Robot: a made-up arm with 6 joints. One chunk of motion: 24 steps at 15 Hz.
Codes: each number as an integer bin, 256 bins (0 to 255) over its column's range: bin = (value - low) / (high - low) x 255, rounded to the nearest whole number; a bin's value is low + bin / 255 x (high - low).
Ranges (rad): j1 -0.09..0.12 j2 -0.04..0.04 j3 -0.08..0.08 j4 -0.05..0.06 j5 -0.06..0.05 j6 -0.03..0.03
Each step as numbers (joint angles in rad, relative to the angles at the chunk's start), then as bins.
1 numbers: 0.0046 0.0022 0.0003 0.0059 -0.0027 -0.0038
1 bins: 115 135 128 130 133 111
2 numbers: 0.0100 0.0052 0.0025 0.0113 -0.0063 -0.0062
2 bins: 121 144 131 142 124 101
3 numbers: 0.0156 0.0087 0.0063 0.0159 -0.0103 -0.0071
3 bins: 128 155 138 153 115 97
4 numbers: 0.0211 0.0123 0.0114 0.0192 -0.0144 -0.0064
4 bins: 135 167 146 160 106 100
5 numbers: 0.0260 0.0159 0.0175 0.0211 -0.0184 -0.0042
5 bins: 141 178 155 165 96 110
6 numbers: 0.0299 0.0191 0.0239 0.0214 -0.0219 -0.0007
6 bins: 146 188 166 166 88 125
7 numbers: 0.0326 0.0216 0.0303 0.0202 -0.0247 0.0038
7 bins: 149 196 176 163 82 144
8 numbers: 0.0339 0.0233 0.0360 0.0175 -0.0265 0.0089
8 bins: 150 202 185 156 78 165
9 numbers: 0.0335 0.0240 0.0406 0.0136 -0.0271 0.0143
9 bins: 150 204 192 147 76 188
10 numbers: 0.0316 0.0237 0.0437 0.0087 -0.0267 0.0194
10 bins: 148 203 197 136 77 210
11 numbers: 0.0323 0.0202 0.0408 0.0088 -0.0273 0.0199
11 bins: 149 192 193 136 76 212
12 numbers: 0.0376 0.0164 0.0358 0.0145 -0.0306 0.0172
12 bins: 155 180 185 150 68 201
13 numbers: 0.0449 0.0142 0.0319 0.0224 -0.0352 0.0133
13 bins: 164 173 178 168 57 184
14 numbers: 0.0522 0.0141 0.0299 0.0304 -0.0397 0.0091
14 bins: 173 172 175 186 47 166
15 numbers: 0.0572 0.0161 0.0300 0.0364 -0.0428 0.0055
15 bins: 179 179 175 200 40 151
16 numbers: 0.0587 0.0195 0.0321 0.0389 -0.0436 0.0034
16 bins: 181 190 179 206 38 142
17 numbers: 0.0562 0.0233 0.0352 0.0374 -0.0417 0.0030
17 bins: 178 202 184 203 42 140
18 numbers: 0.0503 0.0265 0.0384 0.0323 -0.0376 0.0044
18 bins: 170 212 189 191 52 146
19 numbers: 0.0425 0.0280 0.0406 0.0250 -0.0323 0.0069
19 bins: 161 217 192 174 64 157
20 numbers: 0.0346 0.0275 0.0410 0.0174 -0.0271 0.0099
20 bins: 151 215 193 156 76 170
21 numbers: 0.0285 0.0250 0.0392 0.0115 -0.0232 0.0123
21 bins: 144 207 190 143 85 180
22 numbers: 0.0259 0.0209 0.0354 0.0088 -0.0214 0.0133
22 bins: 141 194 184 136 89 184
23 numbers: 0.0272 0.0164 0.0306 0.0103 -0.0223 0.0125
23 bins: 142 180 176 140 87 181
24 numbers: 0.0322 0.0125 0.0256 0.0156 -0.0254 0.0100
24 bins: 148 167 168 152 80 170
